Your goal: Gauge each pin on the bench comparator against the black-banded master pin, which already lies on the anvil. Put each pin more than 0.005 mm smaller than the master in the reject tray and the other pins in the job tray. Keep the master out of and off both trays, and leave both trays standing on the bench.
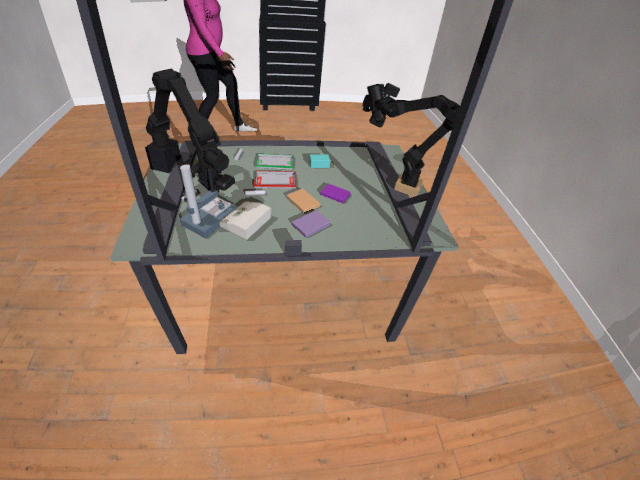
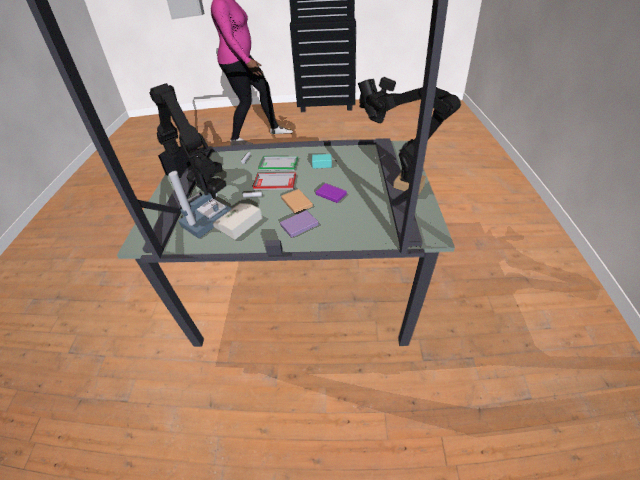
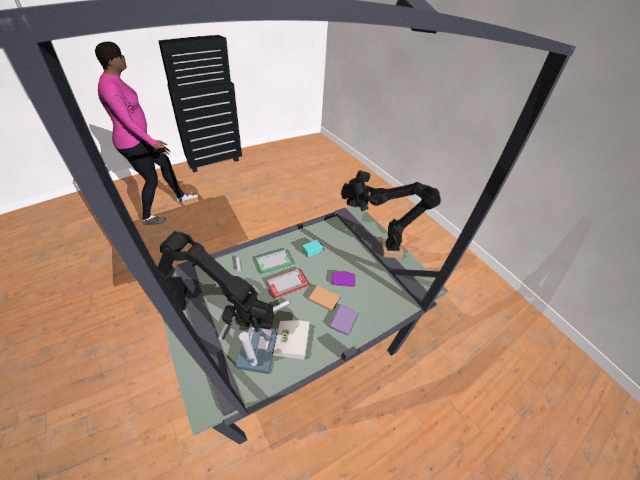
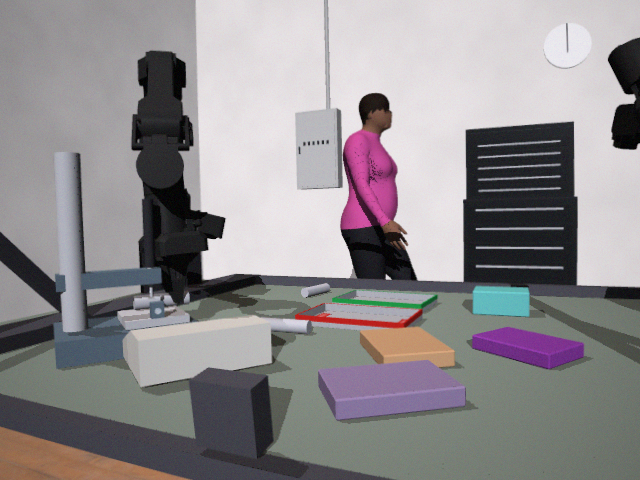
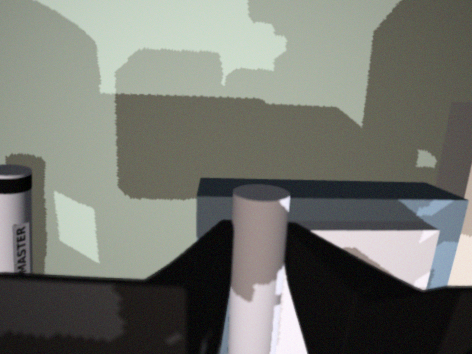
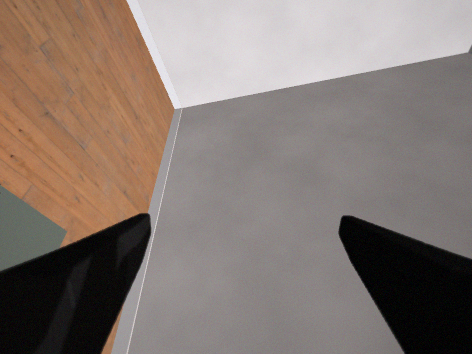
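Where they show: left gripper, fingertip midpoint: [image 2: 212, 197] [image 3: 252, 326] [image 4: 176, 301] [image 5: 257, 233]; right gripper, fingertip midpoint: [image 6: 247, 223]; left arm's base at its link origin: [image 1: 161, 143] [image 2: 172, 151]; right arm's base at its link origin: [image 1: 409, 181] [image 3: 392, 246].
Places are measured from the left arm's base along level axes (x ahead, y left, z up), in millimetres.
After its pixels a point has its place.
My left gripper [image 4: 178, 299] @[x 356, y -165, z -64 mm] [image 5: 257, 233] @[x 356, y -165, z -64 mm] is shut on a plain grey pin, close by the pale anvil [image 4: 139, 319] @[x 409, y -243, z -69 mm] [image 5: 395, 250] @[x 411, y -188, z -69 mm] of the blue comparator [image 1: 200, 224] @[x 381, y -315, z -79 mm] [image 3: 250, 364] @[x 351, y -319, z -66 mm]. The black-banded master pin [image 5: 14, 215] @[x 250, y -146, z -93 mm] [image 3: 224, 331] @[x 240, y -167, z -91 mm] lies on the bench beside the comparator. One loose pin [image 1: 254, 192] @[x 469, y -63, z -93 mm] [image 3: 281, 305] @[x 474, y -60, z -92 mm] [image 4: 289, 325] @[x 484, y -59, z -97 mm] lies near the red-rimmed tray [image 1: 275, 186] @[x 527, y 14, z -100 mm]. Another pin [image 1: 238, 153] @[x 275, y 182, z -91 mm] [image 3: 237, 263] @[x 270, y 188, z -91 mm] [image 4: 315, 290] @[x 284, y 177, z -98 mm] lies left of the green-rimmed tray [image 1: 274, 167] @[x 467, y 149, z -102 mm]. Both trays stand on the bench. My right gripper [image 6: 247, 223] @[x 877, y 469, z 168 mm] is open and empty, raised above the bench's far right.
The cream readout box [image 1: 247, 219] @[x 532, y -253, z -59 mm] [image 3: 297, 348] @[x 525, y -273, z -59 mm] stands beside the comparator; its digits are illegible. Orange [image 1: 303, 199] @[x 663, y -36, z -91 mm], lilac [image 1: 311, 223] @[x 733, y -157, z -91 mm] and purple [image 1: 335, 192] @[x 767, y 58, z -92 mm] blocks and a turquoise box [image 1: 320, 161] @[x 651, y 235, z -75 mm] lie right of these. A dark block [image 4: 230, 413] @[x 729, y -314, z -74 mm] stands at the front edge. A person [image 1: 205, 31] is behind the bench.
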